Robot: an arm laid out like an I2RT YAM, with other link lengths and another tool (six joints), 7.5 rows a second.
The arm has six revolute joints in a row. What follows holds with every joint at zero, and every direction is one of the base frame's.
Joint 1 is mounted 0.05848 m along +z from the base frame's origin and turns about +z.
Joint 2 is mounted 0.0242 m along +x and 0.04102 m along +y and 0.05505 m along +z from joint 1 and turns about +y.
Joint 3 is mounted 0.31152 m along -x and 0.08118 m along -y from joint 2 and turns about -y.
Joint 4 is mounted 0.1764 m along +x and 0.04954 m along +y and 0.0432 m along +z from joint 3 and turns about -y.
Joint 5 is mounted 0.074 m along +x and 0.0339 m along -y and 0.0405 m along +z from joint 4 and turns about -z.
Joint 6 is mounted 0.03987 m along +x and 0.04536 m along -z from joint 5 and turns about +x.
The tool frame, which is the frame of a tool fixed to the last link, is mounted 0.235 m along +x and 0.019 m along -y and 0.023 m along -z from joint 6; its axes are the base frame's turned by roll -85.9, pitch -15.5 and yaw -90 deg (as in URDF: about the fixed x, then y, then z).
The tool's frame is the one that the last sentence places.
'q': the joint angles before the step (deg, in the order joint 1, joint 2, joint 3, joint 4, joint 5, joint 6). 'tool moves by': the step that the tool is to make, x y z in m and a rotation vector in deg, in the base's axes. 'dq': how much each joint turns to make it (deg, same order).
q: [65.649 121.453 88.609 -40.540 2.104 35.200]
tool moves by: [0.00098 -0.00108 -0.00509 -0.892 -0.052 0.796]
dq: [-0.006 0.972 0.467 -0.252 0.174 -0.886]
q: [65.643 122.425 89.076 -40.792 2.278 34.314]
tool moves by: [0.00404 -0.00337 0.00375 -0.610 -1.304 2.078]
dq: [0.011 -0.569 -0.006 -0.469 0.818 -2.385]
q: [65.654 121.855 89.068 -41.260 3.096 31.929]
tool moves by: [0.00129 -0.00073 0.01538 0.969 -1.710 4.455]
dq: [0.000 -2.816 -1.069 0.083 -0.184 -4.606]
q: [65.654 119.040 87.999 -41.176 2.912 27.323]
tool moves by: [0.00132 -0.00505 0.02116 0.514 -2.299 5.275]
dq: [0.000 -3.622 -0.549 -1.365 0.098 -5.607]
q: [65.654 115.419 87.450 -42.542 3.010 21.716]
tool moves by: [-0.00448 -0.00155 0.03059 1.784 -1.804 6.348]
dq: [-0.042 -4.653 0.622 -2.650 -1.423 -6.301]
